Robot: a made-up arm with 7 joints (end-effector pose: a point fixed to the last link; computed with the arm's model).
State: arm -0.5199 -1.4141 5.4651 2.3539 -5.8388 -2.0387 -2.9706
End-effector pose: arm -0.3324 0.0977 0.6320 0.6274 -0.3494 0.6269 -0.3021
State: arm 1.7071 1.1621 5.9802 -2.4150 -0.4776 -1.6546 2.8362
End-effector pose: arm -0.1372 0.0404 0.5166 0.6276 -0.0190 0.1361 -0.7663
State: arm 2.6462 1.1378 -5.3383 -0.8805 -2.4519 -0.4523 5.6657
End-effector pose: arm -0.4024 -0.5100 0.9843 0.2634 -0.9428 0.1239 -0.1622
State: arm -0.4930 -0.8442 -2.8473 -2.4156 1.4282 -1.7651 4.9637
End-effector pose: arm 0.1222 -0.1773 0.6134 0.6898 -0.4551 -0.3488 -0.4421
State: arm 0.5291 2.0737 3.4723 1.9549 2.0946 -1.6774 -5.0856
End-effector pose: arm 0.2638 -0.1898 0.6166 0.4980 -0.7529 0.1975 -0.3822
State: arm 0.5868 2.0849 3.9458 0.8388 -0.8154 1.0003 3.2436
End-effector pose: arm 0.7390 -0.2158 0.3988 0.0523 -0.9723 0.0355 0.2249
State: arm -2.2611 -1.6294 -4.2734 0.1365 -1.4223 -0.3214 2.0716
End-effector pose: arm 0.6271 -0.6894 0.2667 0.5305 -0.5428 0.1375 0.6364
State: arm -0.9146 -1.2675 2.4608 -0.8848 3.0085 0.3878 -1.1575
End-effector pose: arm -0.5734 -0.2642 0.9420 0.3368 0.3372 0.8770 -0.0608
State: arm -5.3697 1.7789 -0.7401 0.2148 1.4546 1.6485 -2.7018
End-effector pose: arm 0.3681 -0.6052 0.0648 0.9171 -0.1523 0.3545 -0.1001
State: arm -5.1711 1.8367 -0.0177 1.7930 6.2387 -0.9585 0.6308
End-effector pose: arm 0.0996 -0.2598 -0.1831 0.2520 -0.1445 0.1826 0.9393
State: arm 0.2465 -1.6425 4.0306 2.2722 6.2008 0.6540 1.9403
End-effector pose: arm 0.0867 0.2354 0.2093 0.6724 -0.3495 -0.5708 0.3162
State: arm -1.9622 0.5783 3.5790 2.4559 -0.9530 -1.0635 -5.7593
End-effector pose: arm -0.1732 -0.2632 0.6328 0.6560 -0.4481 0.6055 0.0463
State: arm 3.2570 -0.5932 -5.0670 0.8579 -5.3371 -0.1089 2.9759
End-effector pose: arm 0.3554 0.3587 1.1252 0.2780 0.5624 -0.7518 0.2030
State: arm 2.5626 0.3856 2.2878 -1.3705 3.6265 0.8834 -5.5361
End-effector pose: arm -0.2190 -0.5477 0.6311 0.4148 -0.0140 0.3211 0.8512
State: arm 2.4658 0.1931 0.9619 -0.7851 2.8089 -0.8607 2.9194
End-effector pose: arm 0.1140 -0.1912 1.2518 0.1455 -0.0848 0.9725 0.1611
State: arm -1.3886 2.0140 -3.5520 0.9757 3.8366 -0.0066 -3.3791
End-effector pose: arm 0.3263 0.7749 0.4924 0.4524 0.3966 -0.7539 0.2641
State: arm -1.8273 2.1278 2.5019 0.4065 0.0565 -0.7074 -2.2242
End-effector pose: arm -0.1435 0.8110 0.0051 0.8340 0.2230 0.2968 -0.4082
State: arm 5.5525 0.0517 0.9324 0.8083 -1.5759 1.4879 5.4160
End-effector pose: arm 0.3476 0.1011 1.0702 0.1373 -0.0443 -0.7120 0.6872
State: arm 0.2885 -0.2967 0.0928 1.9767 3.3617 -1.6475 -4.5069
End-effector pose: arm 0.1978 -0.1520 0.5896 0.7563 0.0360 0.1289 0.6404
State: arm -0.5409 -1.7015 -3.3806 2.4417 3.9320 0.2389 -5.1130
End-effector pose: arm 0.1007 -0.0713 0.0543 0.8477 0.1840 -0.4056 -0.2882
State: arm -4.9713 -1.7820 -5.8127 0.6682 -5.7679 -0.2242 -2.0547
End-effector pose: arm -0.3755 0.8194 0.5076 0.5568 0.7919 -0.0385 0.2479
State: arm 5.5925 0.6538 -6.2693 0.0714 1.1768 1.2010 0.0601
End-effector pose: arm 0.5567 0.2379 1.0236 0.1259 0.6182 -0.3715 -0.6811
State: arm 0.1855 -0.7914 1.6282 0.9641 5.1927 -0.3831 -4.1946
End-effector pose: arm -0.6556 -0.3200 0.8557 0.6048 -0.1958 0.7524 0.1726
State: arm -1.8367 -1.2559 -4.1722 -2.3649 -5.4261 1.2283 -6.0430
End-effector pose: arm -0.3386 -0.2171 0.5366 0.7384 -0.4709 0.4276 -0.2240
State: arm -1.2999 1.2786 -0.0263 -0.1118 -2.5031 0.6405 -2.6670
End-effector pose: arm 0.1953 0.8047 0.8029 0.3416 0.9185 0.1973 0.0260
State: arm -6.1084 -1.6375 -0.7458 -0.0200 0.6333 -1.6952 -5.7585
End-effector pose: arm -0.7472 0.0834 0.2031 0.1807 0.0775 -0.0879 -0.9765
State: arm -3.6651 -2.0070 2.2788 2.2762 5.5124 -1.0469 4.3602
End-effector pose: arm -0.1280 0.2258 0.0091 0.8356 0.1077 0.1356 0.5213
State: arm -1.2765 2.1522 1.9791 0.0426 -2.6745 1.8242 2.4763
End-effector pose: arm 0.0873 0.5698 -0.0869 0.8464 -0.1152 0.4829 0.1927
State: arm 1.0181 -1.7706 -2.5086 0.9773 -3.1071 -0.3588 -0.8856
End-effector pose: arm -0.0534 0.6312 -0.0893 0.7237 -0.0085 -0.3100 0.6165
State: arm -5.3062 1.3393 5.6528 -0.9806 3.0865 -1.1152 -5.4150
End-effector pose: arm 0.2308 -0.6905 0.8205 0.6203 -0.3932 -0.6486 -0.1999
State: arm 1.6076 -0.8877 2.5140 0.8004 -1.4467 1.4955 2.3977
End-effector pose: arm -0.2859 0.6236 0.7062 0.4894 0.1921 0.7957 0.3008
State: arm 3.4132 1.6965 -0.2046 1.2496 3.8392 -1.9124 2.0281
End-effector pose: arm -0.3140 0.1429 -0.0042 0.6434 0.4883 -0.5420 -0.2320
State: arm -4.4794 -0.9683 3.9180 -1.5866 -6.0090 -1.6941 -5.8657
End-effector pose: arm -0.2671 0.1226 0.7418 0.4170 -0.2495 -0.2225 -0.8452
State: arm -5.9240 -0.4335 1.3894 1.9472 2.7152 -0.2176 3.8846
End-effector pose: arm -0.1664 -0.4741 0.5996 0.6017 -0.4488 0.3208 0.5776
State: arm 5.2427 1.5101 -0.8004 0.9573 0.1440 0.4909 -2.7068
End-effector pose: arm 0.0653 0.7295 0.0968 0.6582 0.3683 0.0015 0.6566
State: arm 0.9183 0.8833 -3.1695 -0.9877 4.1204 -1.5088 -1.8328
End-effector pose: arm 0.5490 -0.4765 0.6371 0.0623 -0.7542 -0.4438 0.4800
